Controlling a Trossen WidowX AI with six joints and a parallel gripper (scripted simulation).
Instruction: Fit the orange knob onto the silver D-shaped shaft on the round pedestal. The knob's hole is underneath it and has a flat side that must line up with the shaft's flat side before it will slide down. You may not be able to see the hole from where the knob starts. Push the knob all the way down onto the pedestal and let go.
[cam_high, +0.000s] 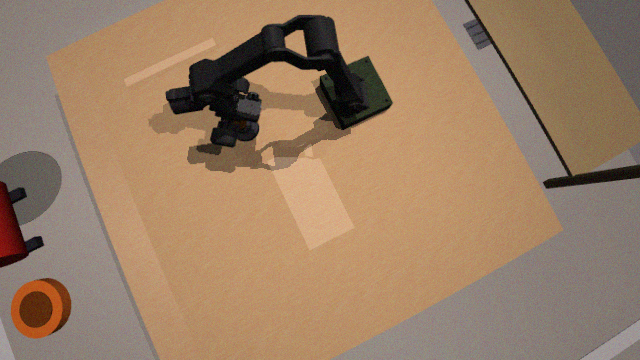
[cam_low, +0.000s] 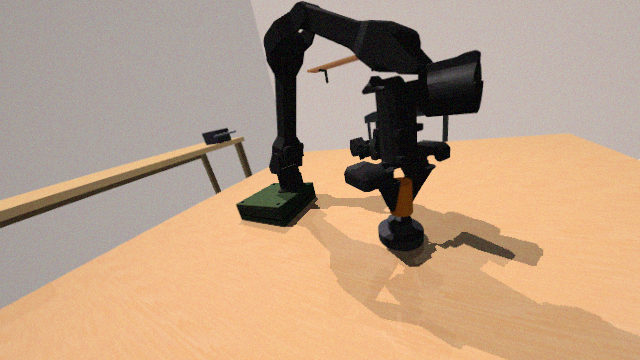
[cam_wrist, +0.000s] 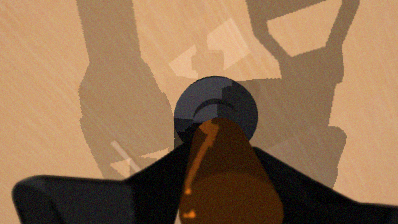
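Now: gripper tip 3 cm below the orange knob. Also, from my gripper tip: black round pedestal 4 cm below.
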